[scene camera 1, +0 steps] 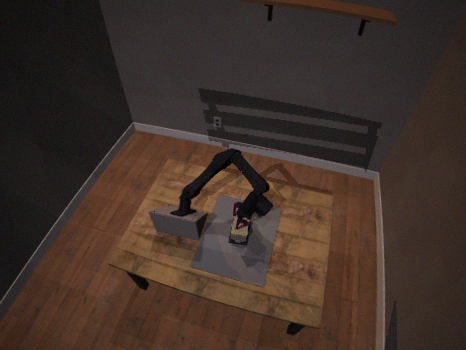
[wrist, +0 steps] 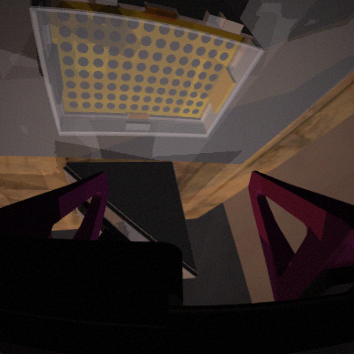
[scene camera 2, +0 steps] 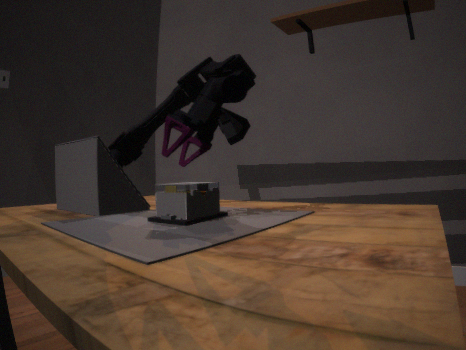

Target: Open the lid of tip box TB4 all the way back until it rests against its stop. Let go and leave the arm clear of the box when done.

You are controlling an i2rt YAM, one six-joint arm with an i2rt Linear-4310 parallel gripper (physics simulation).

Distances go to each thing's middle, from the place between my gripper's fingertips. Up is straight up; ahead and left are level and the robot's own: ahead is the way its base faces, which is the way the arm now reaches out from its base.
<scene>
The lid (wrist: 150,75) is 2 cm ahead of my hand, 2 cm to the left of it and 6 cm below it. From my hand the other things lie so: grey mat (scene camera 2: 131,235) (3 cm ahead, 1 cm to the right, 13 cm below); then tip box TB4 (scene camera 2: 184,209) (2 cm ahead, 2 cm to the left, 9 cm below).
</scene>
